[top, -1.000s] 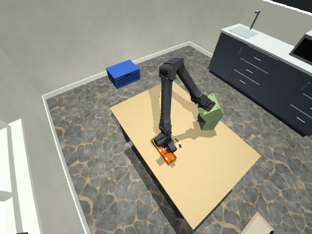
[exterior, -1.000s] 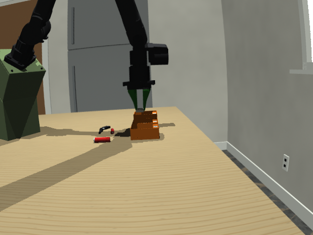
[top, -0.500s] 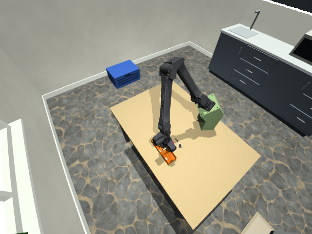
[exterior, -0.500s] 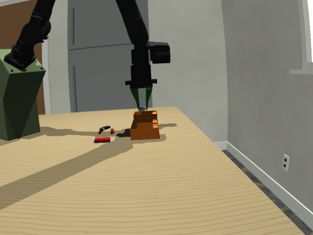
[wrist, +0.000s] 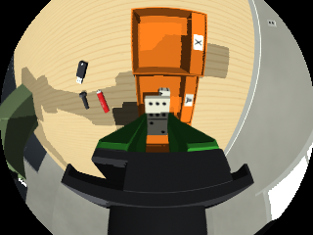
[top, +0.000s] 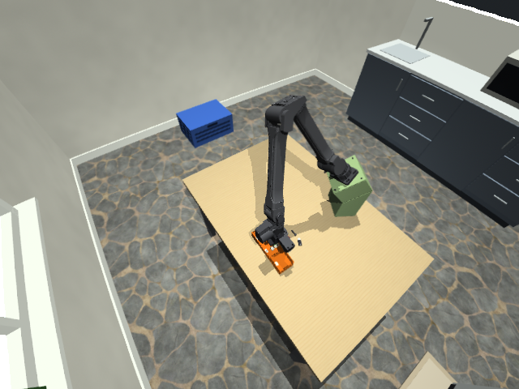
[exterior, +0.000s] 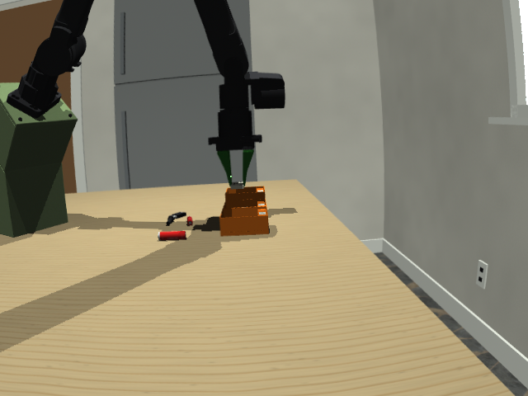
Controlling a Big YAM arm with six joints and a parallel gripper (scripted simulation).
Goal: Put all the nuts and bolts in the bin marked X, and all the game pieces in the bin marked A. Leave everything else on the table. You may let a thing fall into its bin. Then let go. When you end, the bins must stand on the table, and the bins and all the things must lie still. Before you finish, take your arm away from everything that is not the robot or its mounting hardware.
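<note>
Now: the orange three-compartment bin tray 1 cm ahead of my hand and 5 cm below it. From my hand the other things lie so: white domino (right at my hand); dark bolt (14 cm behind, 2 cm to the left, 7 cm below); white die (1 cm ahead, 6 cm below).
</note>
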